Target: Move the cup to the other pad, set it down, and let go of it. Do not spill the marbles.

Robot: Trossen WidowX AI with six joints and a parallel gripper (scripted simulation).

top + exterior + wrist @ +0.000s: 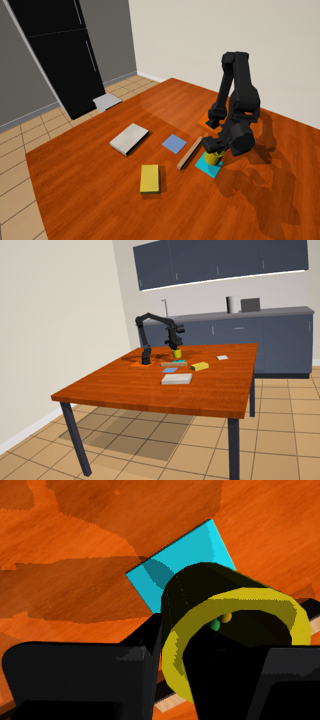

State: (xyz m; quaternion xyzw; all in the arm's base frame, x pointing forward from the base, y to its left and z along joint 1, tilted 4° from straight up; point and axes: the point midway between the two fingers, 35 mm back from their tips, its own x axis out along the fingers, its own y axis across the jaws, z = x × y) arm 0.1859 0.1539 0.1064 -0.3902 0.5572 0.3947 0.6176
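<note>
Now: gripper tip 30 mm short of the cyan pad, 10 mm to the left of it and 80 mm above it. Round my gripper tip: yellow cup: 20 mm ahead, 10 mm to the right; then pale blue pad: 70 mm ahead, 200 mm to the right, 80 mm below; then wooden bar: 50 mm ahead, 110 mm to the right, 70 mm below.
</note>
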